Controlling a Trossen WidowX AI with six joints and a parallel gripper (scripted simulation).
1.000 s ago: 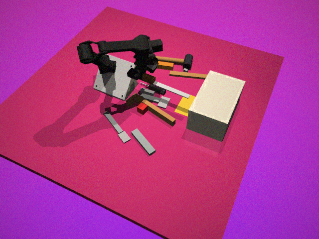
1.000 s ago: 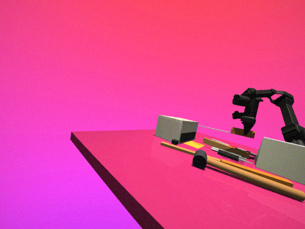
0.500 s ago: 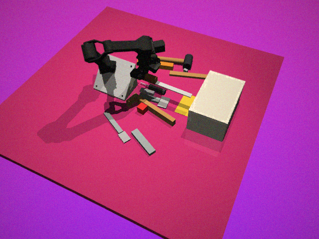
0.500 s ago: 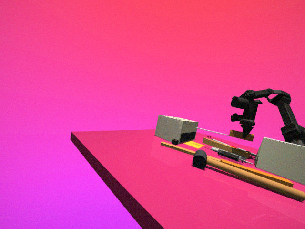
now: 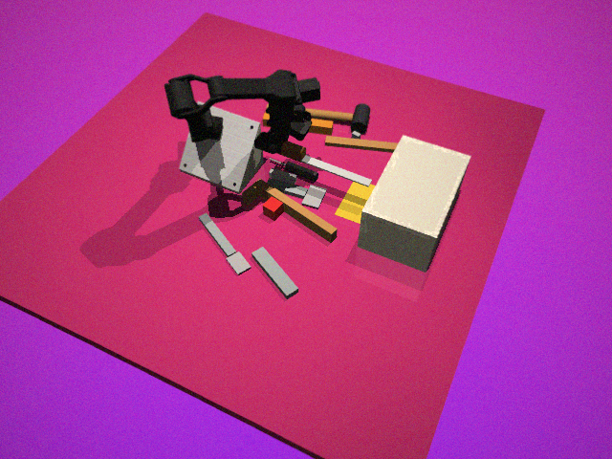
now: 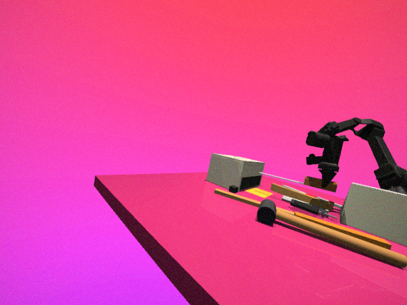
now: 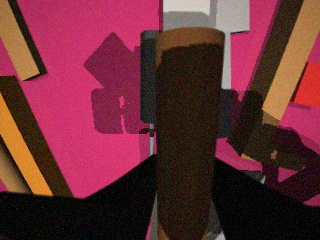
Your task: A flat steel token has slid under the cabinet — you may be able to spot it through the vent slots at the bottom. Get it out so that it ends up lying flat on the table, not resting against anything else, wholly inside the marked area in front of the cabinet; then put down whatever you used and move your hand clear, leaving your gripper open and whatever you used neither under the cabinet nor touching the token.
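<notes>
Now: the dark screwdriver 10 mm ahead of my gripper tip, 30 mm to the left of it and 100 mm below it. The rest, counted from my gripper tip: red cube: 30 mm ahead, 140 mm to the right, 90 mm below; orange bar: 30 mm behind, 210 mm to the left, 90 mm below; grey token: 430 mm ahead, 40 mm to the left, 110 mm below.
</notes>
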